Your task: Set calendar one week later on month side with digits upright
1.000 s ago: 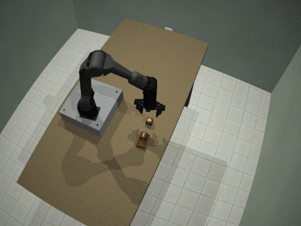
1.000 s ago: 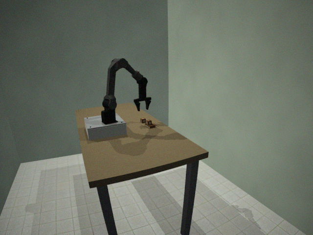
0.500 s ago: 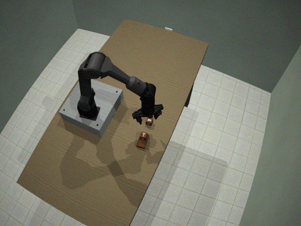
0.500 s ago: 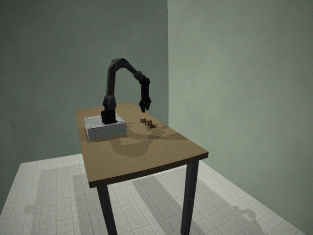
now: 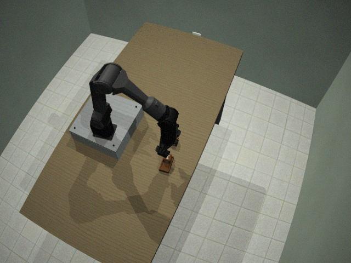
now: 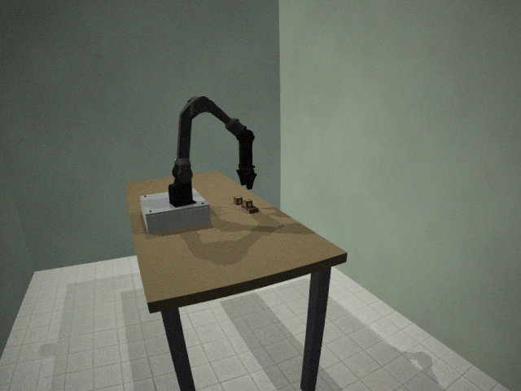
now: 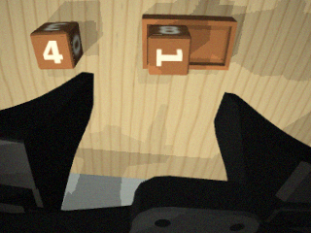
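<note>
Right now the brown tray is 10 cm below my hand and 3 cm to the right of it. Also, from my hand: cube 9 cm below, 8 cm to the left, 1 cm ahead.
</note>
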